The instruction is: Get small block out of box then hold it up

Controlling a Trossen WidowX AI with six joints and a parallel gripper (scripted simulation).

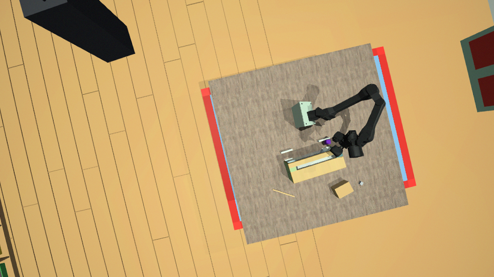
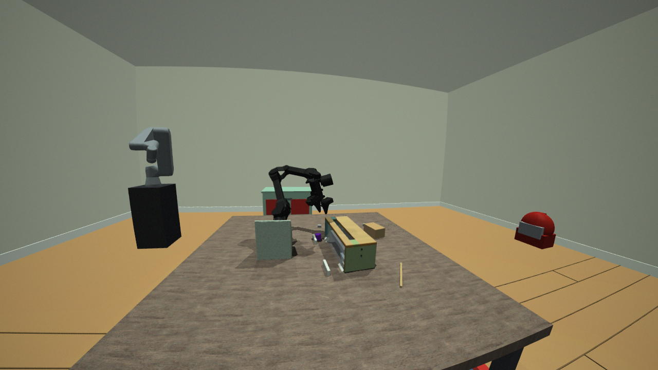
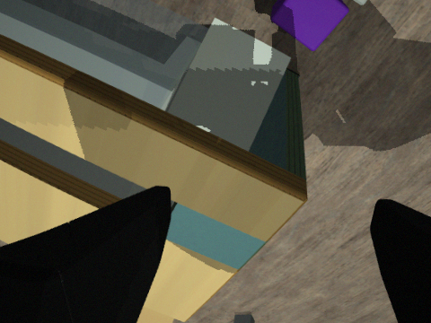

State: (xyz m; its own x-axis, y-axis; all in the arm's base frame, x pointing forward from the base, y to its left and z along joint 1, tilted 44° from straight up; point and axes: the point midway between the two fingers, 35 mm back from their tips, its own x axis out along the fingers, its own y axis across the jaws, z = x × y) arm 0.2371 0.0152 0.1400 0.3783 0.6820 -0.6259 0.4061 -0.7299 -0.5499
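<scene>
Now: gripper tip 150 mm above the small purple block and 30 mm past it. Round my gripper tip: clear-fronted box 170 mm to the right, 100 mm below, 50 mm ahead; thin wooden stick 430 mm to the right, 250 mm ahead, 160 mm below; tan box 340 mm ahead, 140 mm below.
</scene>
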